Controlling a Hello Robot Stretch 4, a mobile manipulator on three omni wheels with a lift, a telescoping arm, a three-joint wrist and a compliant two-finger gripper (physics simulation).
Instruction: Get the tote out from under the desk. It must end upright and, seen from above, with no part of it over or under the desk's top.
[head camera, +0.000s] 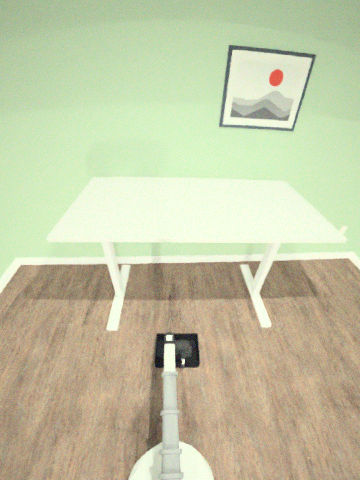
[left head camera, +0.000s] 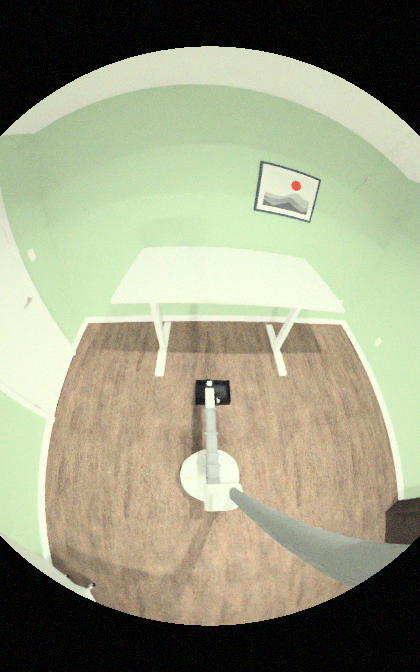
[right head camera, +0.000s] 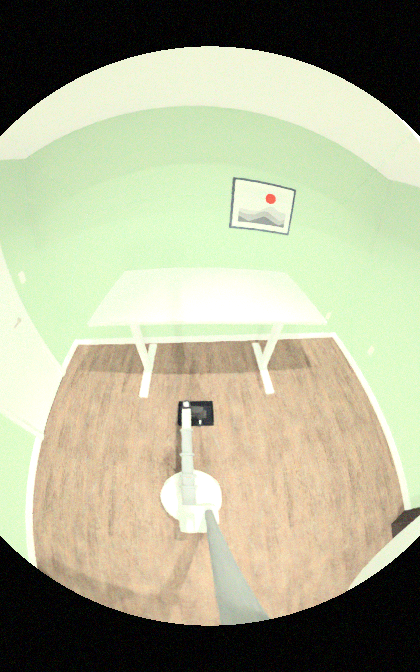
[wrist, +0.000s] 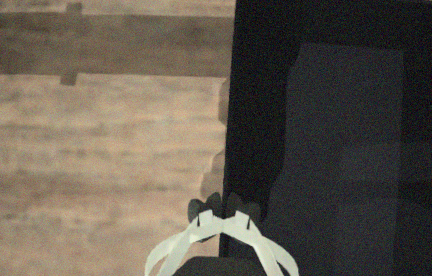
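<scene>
The black, open-topped tote stands upright in front of the white desk. It is nearer the robot than the front ends of the desk's feet, and no desk top covers it in the head views. My gripper is shut on the tote's near wall; in the wrist view its two fingertips meet across the wall's edge. My arm hides part of the tote's left side. Whether its bottom touches the floor I cannot tell.
The desk's left foot and right foot reach forward on either side beyond the tote. My round white base stands behind the tote, under the arm. A dark box-like object is at the far right edge.
</scene>
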